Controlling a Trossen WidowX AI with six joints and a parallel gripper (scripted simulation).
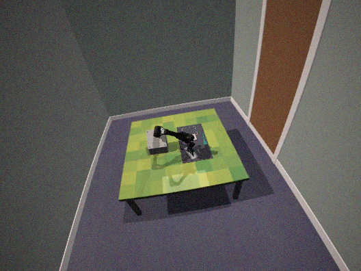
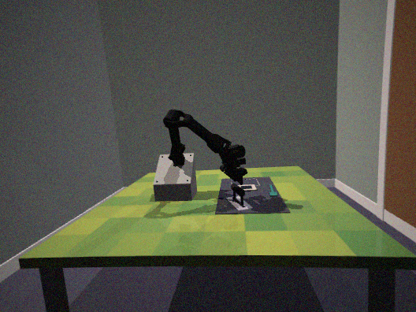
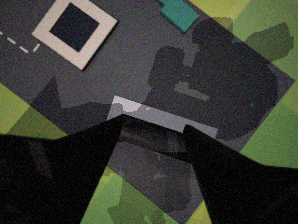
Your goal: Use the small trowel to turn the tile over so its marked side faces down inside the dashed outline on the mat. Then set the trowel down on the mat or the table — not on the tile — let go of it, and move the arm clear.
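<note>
Now: gripper tip 150 mm to the right of the dark mat, 120 mm above it and 60 mm short of it. From my gripper tip the other things lie so: cream tile: 210 mm to the left, 90 mm below, 60 mm ahead; teal trowel: 200 mm ahead, 120 mm to the left, 90 mm below.
</note>
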